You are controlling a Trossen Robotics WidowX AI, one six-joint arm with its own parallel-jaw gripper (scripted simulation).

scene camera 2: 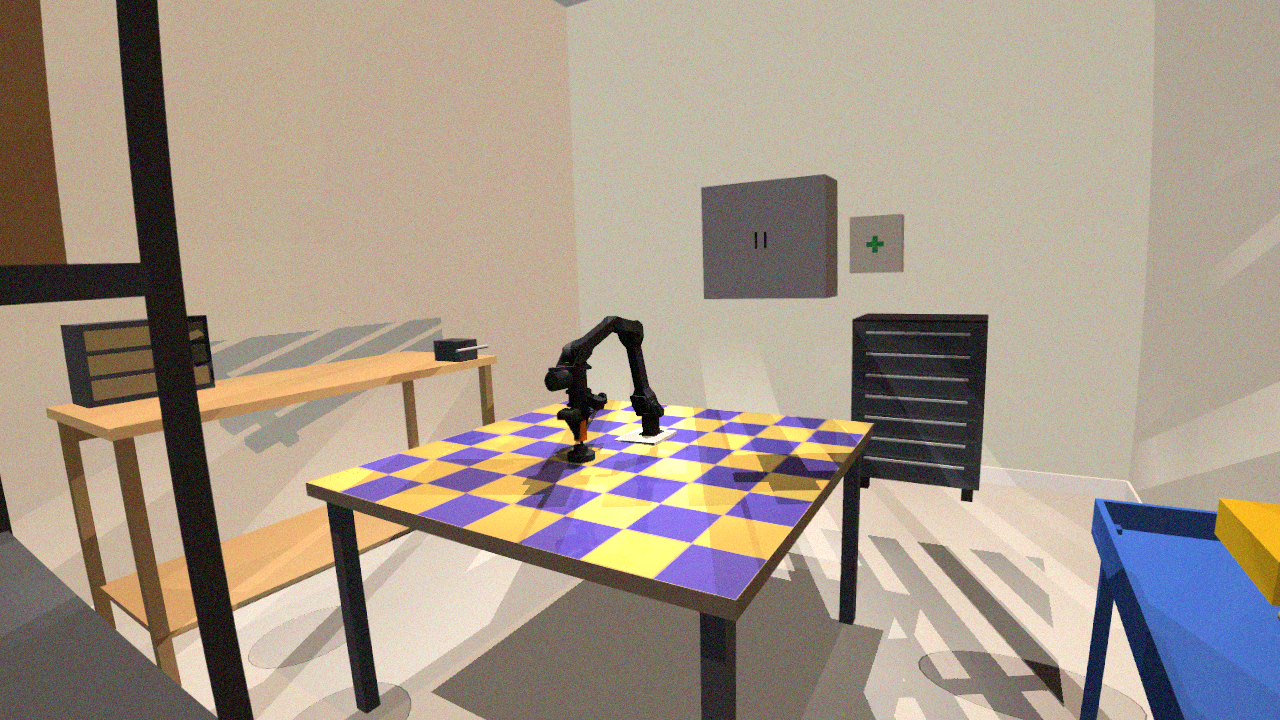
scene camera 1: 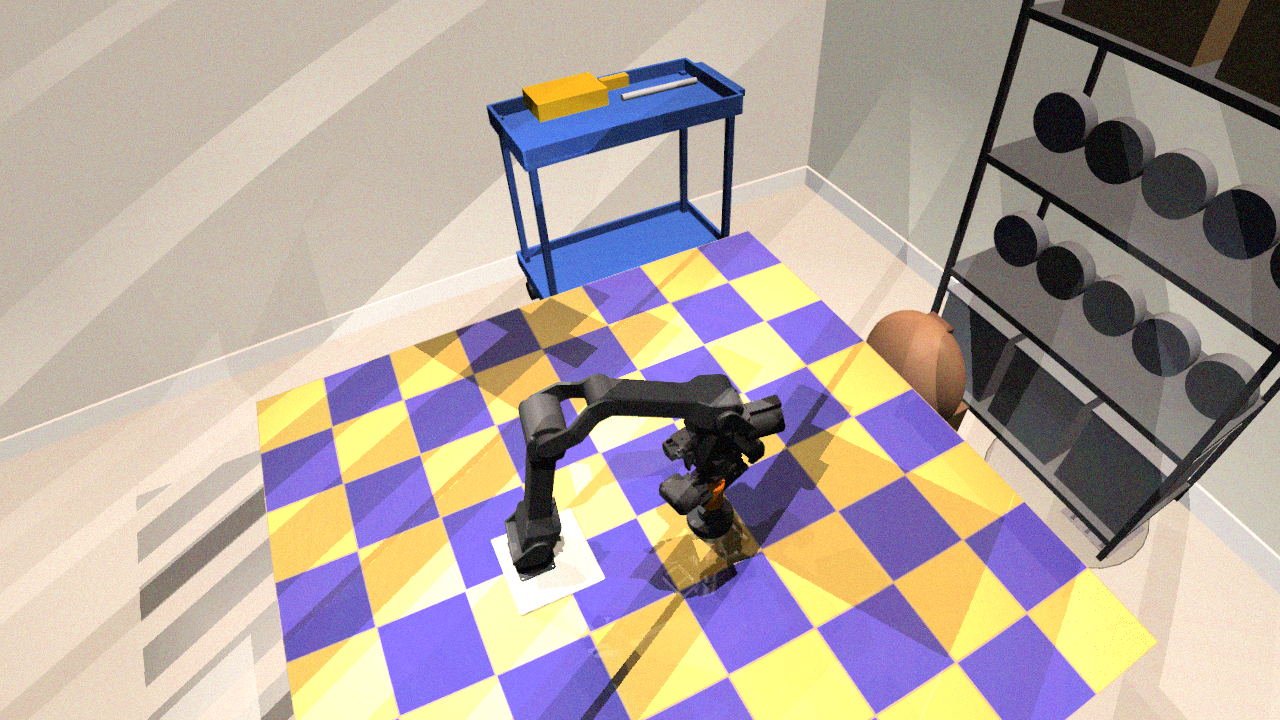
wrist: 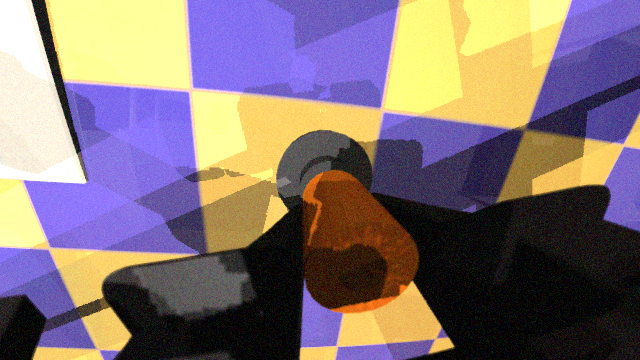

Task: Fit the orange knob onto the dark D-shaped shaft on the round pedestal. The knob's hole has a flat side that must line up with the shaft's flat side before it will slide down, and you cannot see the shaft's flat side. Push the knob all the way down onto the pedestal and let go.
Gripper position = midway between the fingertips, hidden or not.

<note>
The gripper [scene camera 1: 711,497] holds an orange knob [wrist: 357,258]. Further things: a round pedestal [scene camera 1: 710,524].
The gripper also shows in scene camera 2 [scene camera 2: 580,436] and in the wrist view [wrist: 335,206]. The round pedestal also shows in the wrist view [wrist: 315,152].
</note>
